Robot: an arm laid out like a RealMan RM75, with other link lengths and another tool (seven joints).
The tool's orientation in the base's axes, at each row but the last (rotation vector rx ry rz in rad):
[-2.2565, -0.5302, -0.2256]
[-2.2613, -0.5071, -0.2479]
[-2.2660, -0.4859, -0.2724]
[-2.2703, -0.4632, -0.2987]
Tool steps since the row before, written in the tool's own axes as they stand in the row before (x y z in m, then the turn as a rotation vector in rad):
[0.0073, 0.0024, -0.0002, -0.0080, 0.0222, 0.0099]
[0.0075, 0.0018, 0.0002, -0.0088, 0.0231, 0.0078]
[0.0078, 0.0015, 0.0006, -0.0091, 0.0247, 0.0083]
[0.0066, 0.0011, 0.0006, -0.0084, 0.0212, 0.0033]
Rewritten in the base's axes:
[0.0076, 0.0006, 0.0009, 0.0026, -0.0084, -0.0240]
[0.0075, 0.0011, 0.0012, 0.0022, -0.0107, -0.0235]
[0.0077, 0.0015, 0.0013, 0.0026, -0.0114, -0.0250]
[0.0065, 0.0013, 0.0012, 0.0015, -0.0128, -0.0191]

